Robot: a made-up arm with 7 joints.
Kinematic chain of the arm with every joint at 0, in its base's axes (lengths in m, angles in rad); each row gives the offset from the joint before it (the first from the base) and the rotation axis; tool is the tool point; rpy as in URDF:
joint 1: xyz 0 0 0.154 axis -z
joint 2: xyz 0 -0.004 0.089 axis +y
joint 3: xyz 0 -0.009 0.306 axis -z
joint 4: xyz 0 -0.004 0.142 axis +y
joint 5: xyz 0 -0.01 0.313 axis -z
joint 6: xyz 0 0 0.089 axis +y
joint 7: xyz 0 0 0.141 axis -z
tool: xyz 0 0 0 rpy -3.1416 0 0
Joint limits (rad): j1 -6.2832..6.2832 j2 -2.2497..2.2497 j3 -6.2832..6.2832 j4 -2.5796..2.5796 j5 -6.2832..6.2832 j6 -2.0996..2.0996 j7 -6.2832..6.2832
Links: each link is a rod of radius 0.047 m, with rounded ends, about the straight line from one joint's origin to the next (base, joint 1, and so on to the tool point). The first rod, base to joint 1, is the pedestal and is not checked.
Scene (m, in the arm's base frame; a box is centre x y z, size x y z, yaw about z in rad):
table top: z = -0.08
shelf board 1: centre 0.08 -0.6 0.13 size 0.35 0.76 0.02 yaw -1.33
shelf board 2: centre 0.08 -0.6 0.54 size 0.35 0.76 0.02 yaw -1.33
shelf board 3: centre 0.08 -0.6 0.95 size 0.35 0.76 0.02 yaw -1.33
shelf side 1: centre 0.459 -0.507 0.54 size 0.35 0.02 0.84 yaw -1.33
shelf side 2: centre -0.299 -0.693 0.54 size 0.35 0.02 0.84 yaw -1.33
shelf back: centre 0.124 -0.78 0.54 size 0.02 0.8 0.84 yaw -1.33
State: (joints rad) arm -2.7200 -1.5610 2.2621 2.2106 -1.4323 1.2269 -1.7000
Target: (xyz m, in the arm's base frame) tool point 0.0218 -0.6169 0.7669
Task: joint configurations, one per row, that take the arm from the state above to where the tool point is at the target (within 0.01 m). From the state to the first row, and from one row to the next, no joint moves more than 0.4 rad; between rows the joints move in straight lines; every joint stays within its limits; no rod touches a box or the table.
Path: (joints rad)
1: -2.7145 -1.2168 2.3965 2.2229 -1.4072 1.2960 -1.8477
2: -2.7089 -0.8726 2.5310 2.2351 -1.3820 1.3651 -1.9955
3: -2.7034 -0.5285 2.6654 2.2474 -1.3569 1.4342 -2.1432
4: -2.6978 -0.1843 2.7998 2.2597 -1.3318 1.5033 -2.2909
5: -2.6923 0.1599 2.9343 2.2719 -1.3066 1.5724 -2.4387
6: -2.6867 0.5041 3.0687 2.2842 -1.2815 1.6415 -2.5864
7: -2.6812 0.8483 3.2031 2.2965 -1.2564 1.7106 -2.7341
8: -2.3223 0.7039 3.2314 2.1341 -1.3410 1.6083 -2.4756
9: -1.9635 0.5596 3.2596 1.9716 -1.4257 1.5060 -2.2171
10: -1.6047 0.4152 3.2878 1.8092 -1.5104 1.4037 -1.9585
11: -1.2459 0.2709 3.3160 1.6468 -1.5951 1.3014 -1.7000
12: -1.3089 -0.0260 3.1972 1.3694 -1.6800 1.1654 -1.7000
13: -1.3719 -0.3229 3.0784 1.0920 -1.7650 1.0294 -1.7000

